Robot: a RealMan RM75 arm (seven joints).
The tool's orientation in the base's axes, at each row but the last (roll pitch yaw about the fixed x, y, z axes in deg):
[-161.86 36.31 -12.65]
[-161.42 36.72 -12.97]
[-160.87 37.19 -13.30]
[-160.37 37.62 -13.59]
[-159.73 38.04 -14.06]
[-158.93 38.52 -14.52]
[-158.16 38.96 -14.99]
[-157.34 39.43 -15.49]
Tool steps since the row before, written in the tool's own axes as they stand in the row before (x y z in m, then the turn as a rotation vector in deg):
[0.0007 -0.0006 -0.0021 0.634 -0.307 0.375]
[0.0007 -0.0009 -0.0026 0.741 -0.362 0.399]
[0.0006 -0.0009 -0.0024 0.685 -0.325 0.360]
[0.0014 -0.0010 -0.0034 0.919 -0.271 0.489]
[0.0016 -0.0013 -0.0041 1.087 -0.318 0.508]
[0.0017 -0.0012 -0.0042 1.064 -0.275 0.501]
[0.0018 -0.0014 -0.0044 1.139 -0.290 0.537]
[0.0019 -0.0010 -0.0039 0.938 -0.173 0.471]
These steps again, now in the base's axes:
[0.0018 -0.0005 0.0013 0.437 0.321 -0.586]
[0.0022 -0.0005 0.0018 0.531 0.360 -0.654]
[0.0020 -0.0004 0.0017 0.491 0.321 -0.600]
[0.0031 -0.0010 0.0019 0.587 0.290 -0.854]
[0.0037 -0.0011 0.0024 0.727 0.307 -0.958]
[0.0038 -0.0014 0.0023 0.693 0.272 -0.951]
[0.0041 -0.0014 0.0024 0.740 0.287 -1.020]
[0.0037 -0.0016 0.0019 0.564 0.198 -0.880]

